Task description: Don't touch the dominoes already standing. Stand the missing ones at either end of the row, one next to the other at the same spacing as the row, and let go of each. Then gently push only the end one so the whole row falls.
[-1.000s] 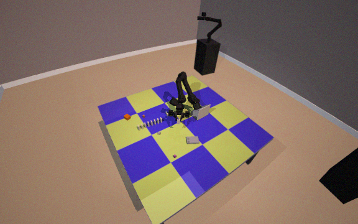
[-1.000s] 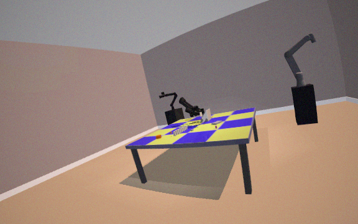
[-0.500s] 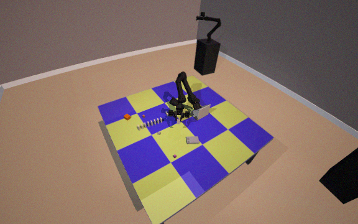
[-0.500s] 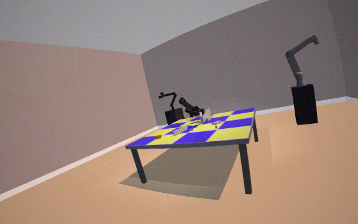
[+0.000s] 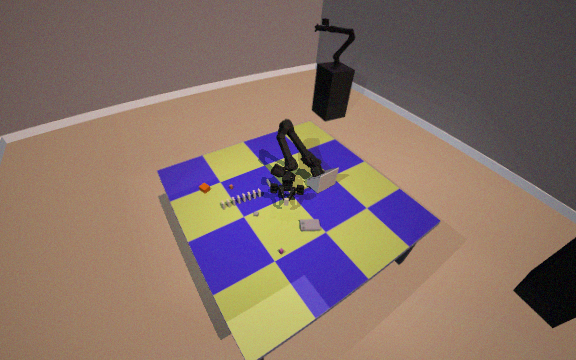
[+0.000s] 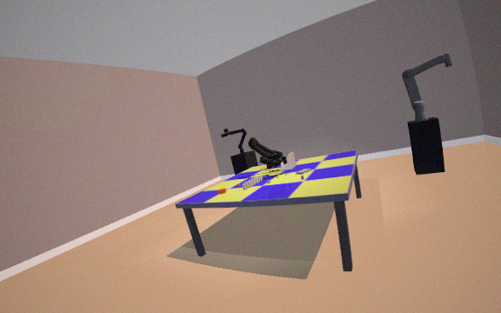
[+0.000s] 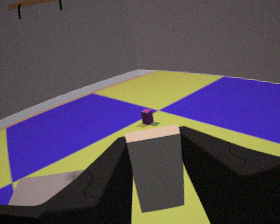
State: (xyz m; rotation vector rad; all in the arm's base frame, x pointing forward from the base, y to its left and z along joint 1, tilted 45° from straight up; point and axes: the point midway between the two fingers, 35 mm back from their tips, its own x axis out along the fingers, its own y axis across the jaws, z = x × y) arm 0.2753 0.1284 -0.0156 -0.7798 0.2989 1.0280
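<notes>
Now: the flat grey slab 140 mm to the left of my gripper tip, 100 mm below it and 80 mm behind it. The rest, counted from my gripper tip: small magenta piece 210 mm to the left, 140 mm ahead, 100 mm below; small grey piece 150 mm ahead, 100 mm below, 60 mm to the right; small red piece 320 mm to the right, 210 mm ahead, 100 mm below.
</notes>
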